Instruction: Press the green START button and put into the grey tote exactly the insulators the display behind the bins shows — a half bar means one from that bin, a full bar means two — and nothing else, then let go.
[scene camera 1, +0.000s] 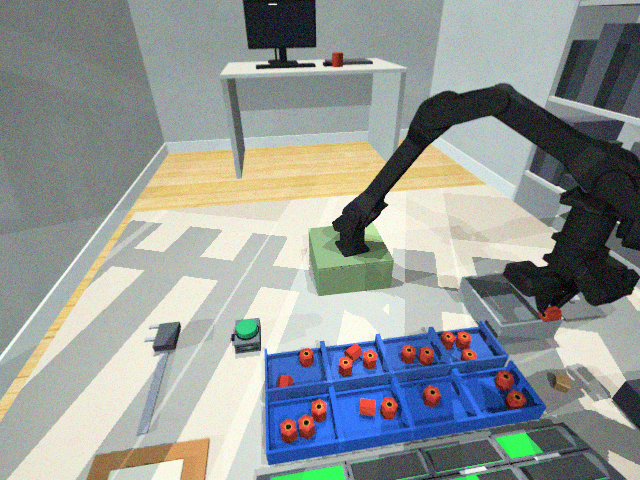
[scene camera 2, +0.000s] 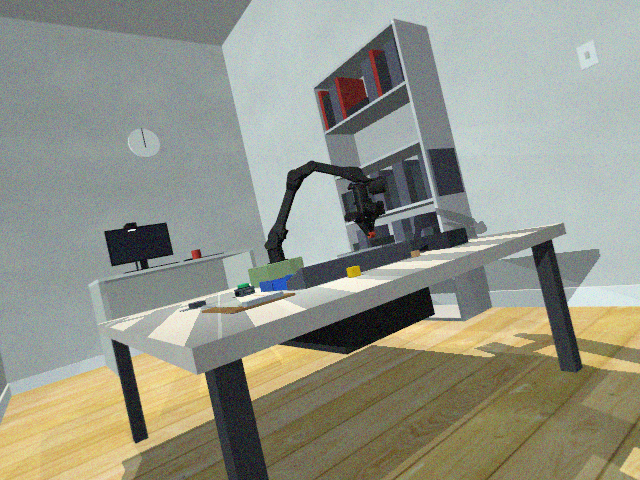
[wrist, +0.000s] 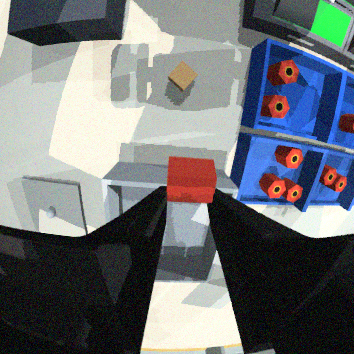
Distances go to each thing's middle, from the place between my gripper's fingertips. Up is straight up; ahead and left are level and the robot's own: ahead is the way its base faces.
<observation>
Now: hand 90 mm past the grey tote (scene camera 1: 512, 317), 80 mm above it and 30 mm to the right of it. The rest, counted from my hand: grey hand tool (scene camera 1: 166, 338): 680 mm to the right, 210 mm behind, 100 mm below; then display panel (scene camera 1: 582, 446): 320 mm to the right, 140 mm ahead, 80 mm below; then wooden board (scene camera 1: 195, 452): 700 mm to the right, 100 mm below, 50 mm ahead.
</observation>
